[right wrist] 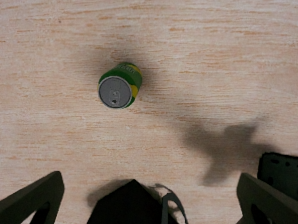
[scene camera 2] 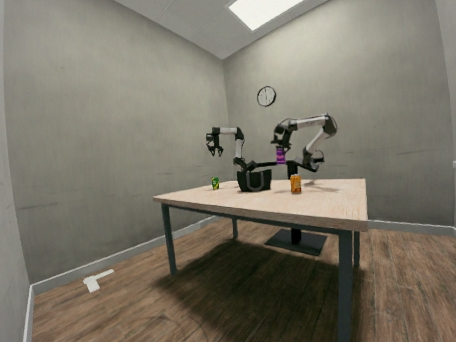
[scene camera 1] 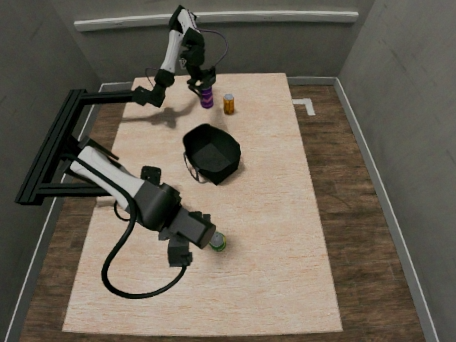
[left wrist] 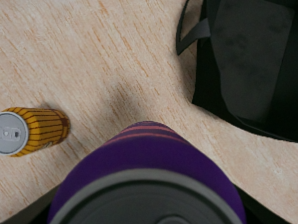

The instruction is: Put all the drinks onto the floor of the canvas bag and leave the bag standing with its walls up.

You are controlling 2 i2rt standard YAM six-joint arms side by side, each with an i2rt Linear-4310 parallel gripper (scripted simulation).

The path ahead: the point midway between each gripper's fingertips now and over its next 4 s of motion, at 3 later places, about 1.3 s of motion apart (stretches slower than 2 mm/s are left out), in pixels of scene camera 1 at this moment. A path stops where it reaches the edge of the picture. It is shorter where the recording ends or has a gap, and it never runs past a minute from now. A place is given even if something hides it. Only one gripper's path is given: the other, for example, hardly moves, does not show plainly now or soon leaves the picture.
The right gripper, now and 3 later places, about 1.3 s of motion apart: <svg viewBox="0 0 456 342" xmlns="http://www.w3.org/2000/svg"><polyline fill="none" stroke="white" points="190,233 199,233 213,236 217,238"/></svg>
